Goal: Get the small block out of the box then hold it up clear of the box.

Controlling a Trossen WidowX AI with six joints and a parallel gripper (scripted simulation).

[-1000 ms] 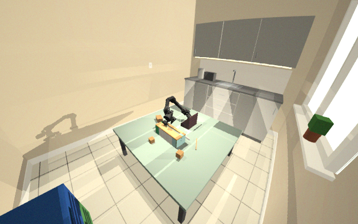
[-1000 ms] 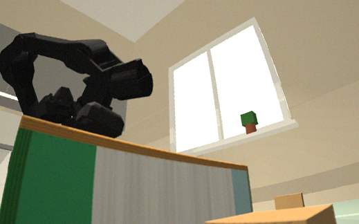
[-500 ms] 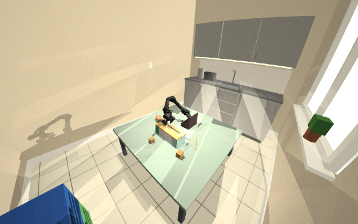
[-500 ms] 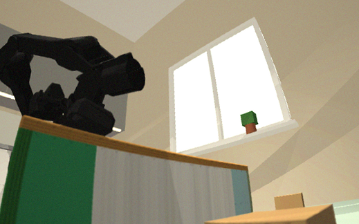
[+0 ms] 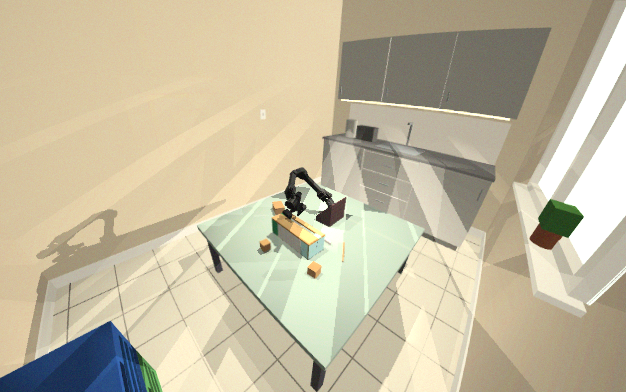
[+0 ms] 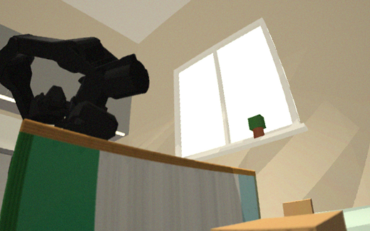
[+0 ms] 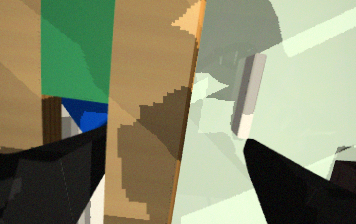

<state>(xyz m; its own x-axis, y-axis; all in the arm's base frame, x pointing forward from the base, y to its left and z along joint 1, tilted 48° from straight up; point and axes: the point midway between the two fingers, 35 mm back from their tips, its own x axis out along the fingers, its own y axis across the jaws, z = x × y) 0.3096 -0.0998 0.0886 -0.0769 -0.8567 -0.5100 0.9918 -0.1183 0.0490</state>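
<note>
Now: the small blue block 5 cm ahead of my gripper tip and 2 cm to the right of it. Round my gripper tip: thin stick 3 cm behind, 43 cm to the left, 9 cm below; box 5 cm ahead, 12 cm to the left, 3 cm below.
</note>
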